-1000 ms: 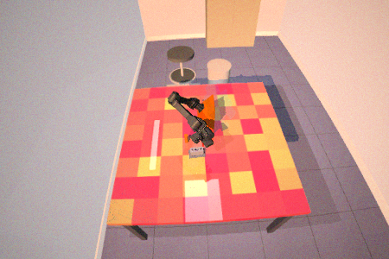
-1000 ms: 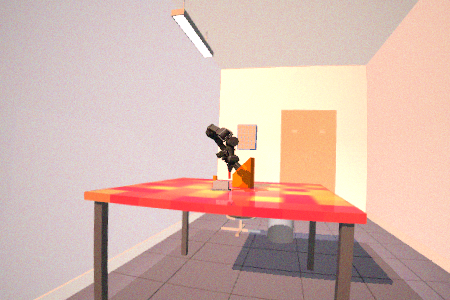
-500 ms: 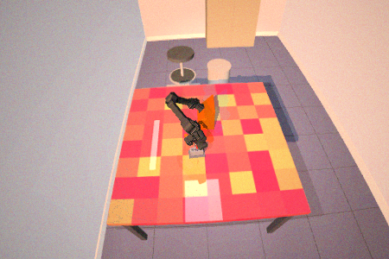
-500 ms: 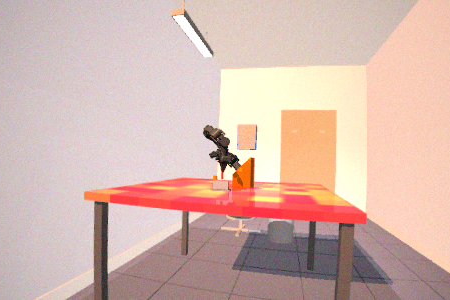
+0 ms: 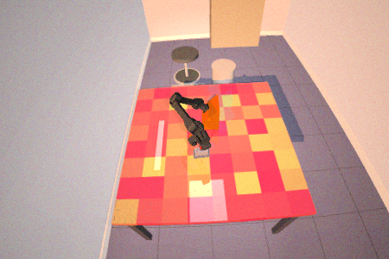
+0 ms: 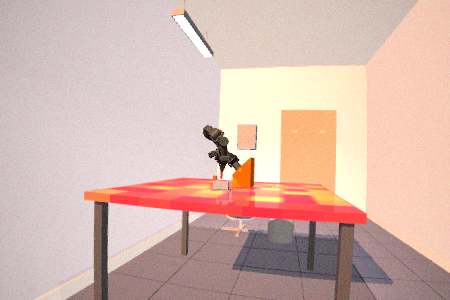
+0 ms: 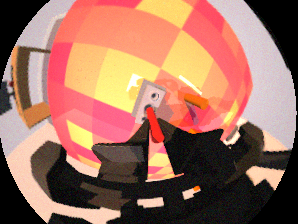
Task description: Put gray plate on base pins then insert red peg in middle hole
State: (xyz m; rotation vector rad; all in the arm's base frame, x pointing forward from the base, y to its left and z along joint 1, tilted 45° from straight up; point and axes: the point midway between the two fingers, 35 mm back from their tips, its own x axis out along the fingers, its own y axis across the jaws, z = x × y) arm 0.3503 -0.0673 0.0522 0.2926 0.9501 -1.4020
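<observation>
My gripper tip is 70 mm above the gray plate. Also, from my gripper tip: orange piece: 120 mm behind, 70 mm below, 60 mm to the right; then gray base: 100 mm below; then red peg: right at my gripper tip.
</observation>
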